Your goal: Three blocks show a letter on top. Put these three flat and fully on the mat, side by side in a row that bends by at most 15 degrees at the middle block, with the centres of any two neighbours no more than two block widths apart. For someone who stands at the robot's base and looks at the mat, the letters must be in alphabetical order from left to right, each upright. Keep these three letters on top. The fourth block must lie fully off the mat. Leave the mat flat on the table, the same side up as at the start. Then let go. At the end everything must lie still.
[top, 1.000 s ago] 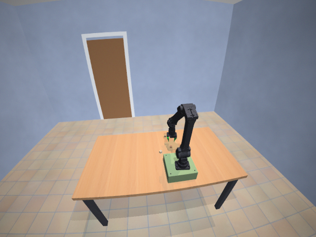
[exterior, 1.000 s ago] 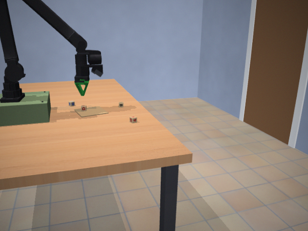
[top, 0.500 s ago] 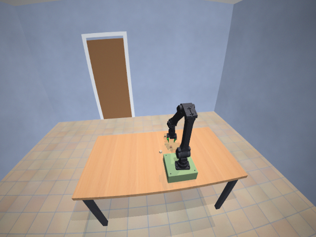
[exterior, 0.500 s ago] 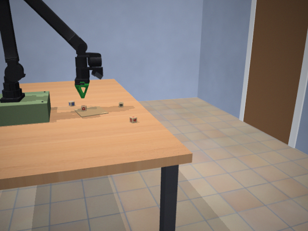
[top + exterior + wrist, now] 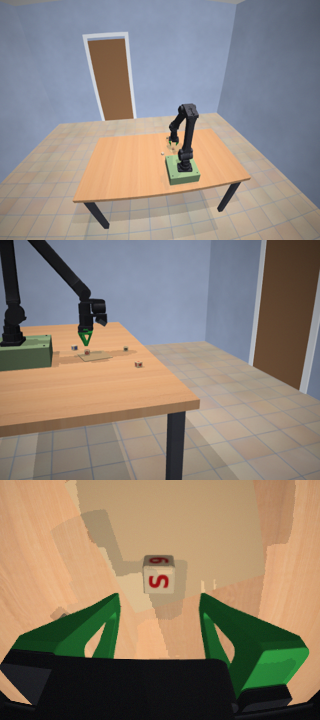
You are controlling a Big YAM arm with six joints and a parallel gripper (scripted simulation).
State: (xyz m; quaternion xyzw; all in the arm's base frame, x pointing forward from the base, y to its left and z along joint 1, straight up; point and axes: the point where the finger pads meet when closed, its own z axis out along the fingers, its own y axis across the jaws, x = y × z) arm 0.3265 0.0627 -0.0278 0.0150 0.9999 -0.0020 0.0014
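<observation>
The tan mat lies 6 cm below my hand, 4 cm ahead of it and 2 cm to the right of it.
</observation>
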